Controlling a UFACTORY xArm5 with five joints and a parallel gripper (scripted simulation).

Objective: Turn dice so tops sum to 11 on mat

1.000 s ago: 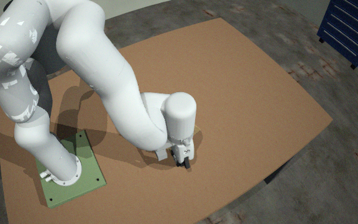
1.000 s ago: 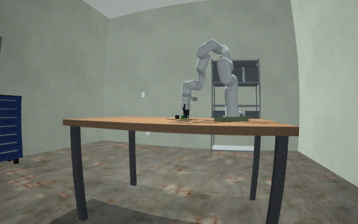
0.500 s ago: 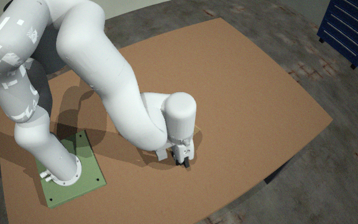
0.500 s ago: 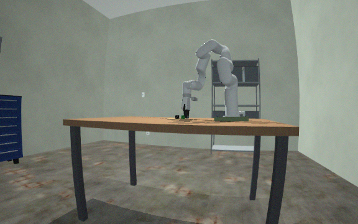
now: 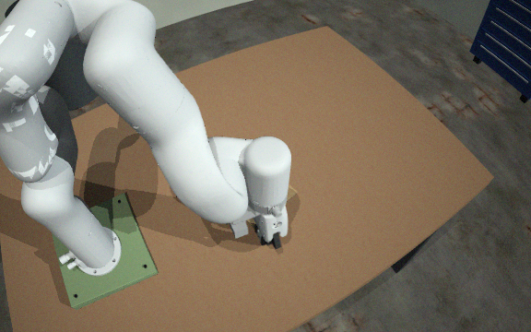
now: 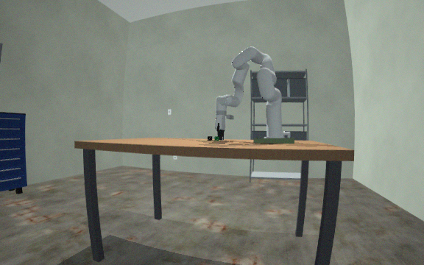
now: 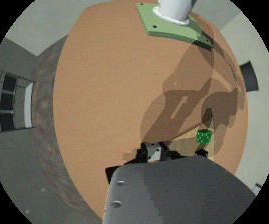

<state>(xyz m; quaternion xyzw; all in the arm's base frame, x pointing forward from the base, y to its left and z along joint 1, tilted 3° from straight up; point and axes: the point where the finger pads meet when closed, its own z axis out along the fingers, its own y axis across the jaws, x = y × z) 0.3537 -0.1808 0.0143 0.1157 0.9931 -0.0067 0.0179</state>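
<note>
The black die is 110 mm to the left of my hand, 60 mm ahead of it and 10 mm below it. Round my hand: tan mat: 110 mm to the left, 60 mm ahead, 20 mm below; green die: 120 mm to the left, 10 mm below, 10 mm ahead; white die: 10 mm below.
</note>
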